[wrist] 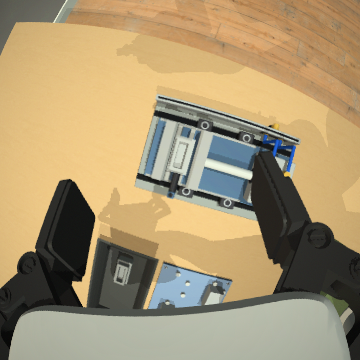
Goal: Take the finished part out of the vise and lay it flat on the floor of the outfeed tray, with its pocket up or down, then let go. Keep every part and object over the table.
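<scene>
The finished part, a light grey block with a rectangular pocket facing up, sits between the pale jaws of the vise. A dark grey open tray lies below the vise in the view, its lower end hidden by the gripper body. A small light piece with a rectangular recess is on its floor. No label shows whether this is the outfeed tray. My gripper is wide open and empty, above the vise and apart from the part. Its right finger covers some of the vise's right end.
A blue plate with several pale pins and a grey block lies right of the tray. A black rod sticks out beside the part. A blue frame stands at the vise's right end. The table edge curves across the top.
</scene>
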